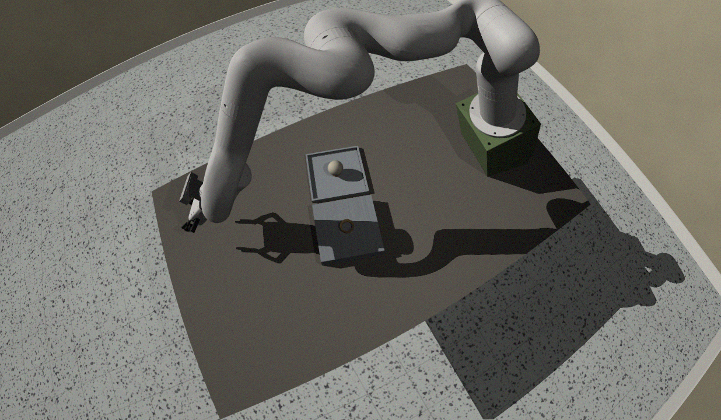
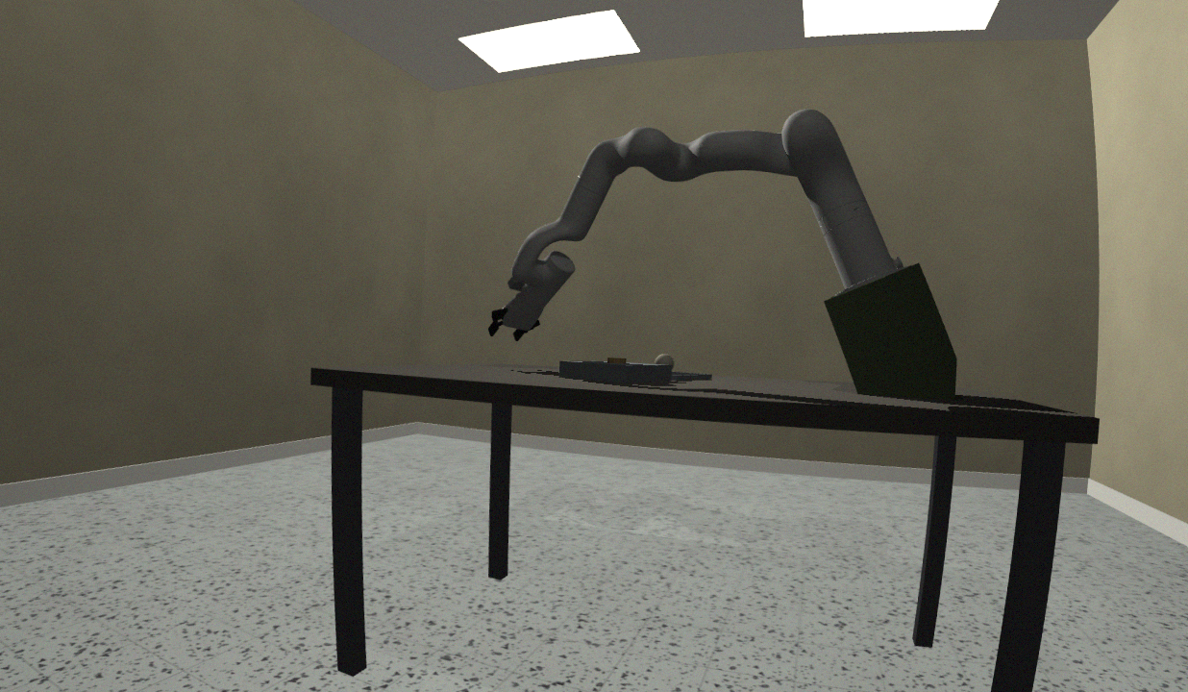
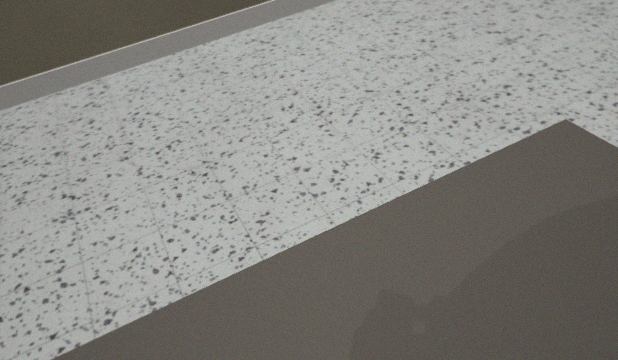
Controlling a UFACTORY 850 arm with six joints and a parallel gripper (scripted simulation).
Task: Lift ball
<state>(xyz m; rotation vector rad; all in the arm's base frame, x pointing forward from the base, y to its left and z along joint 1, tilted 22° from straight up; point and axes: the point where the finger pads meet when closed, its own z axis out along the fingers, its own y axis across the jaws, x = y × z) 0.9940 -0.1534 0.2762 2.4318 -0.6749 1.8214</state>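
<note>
Right now the pale ball is 500 mm behind my hand, 20 mm to the left of it and 70 mm below it. Round my hand: shallow grey tray 500 mm behind, 20 mm to the left, 100 mm below; flat grey block 440 mm behind, 230 mm to the left, 70 mm below.
</note>
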